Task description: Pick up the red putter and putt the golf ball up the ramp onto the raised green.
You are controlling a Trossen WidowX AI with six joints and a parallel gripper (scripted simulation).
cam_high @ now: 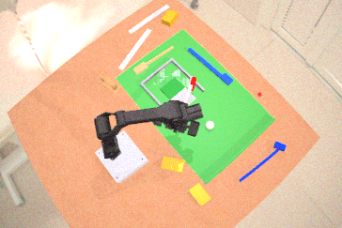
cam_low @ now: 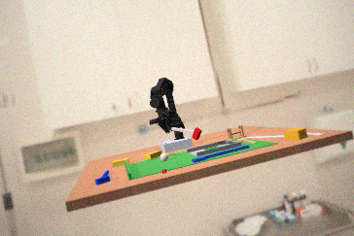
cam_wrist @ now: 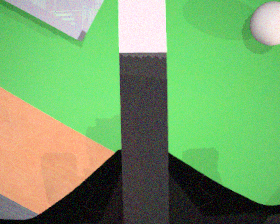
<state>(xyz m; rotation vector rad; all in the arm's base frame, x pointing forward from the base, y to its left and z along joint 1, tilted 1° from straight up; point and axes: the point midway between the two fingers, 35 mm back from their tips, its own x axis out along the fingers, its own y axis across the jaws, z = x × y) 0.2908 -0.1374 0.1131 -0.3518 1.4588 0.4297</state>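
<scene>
My gripper tip is 100 mm short of the red putter and 60 mm to the right of it. Round my gripper tip: wooden gate 80 mm behind, 450 mm to the left, 100 mm below; green mat 180 mm ahead, 80 mm to the left, 130 mm below; white golf ball 140 mm ahead, 80 mm to the right, 110 mm below.
</scene>
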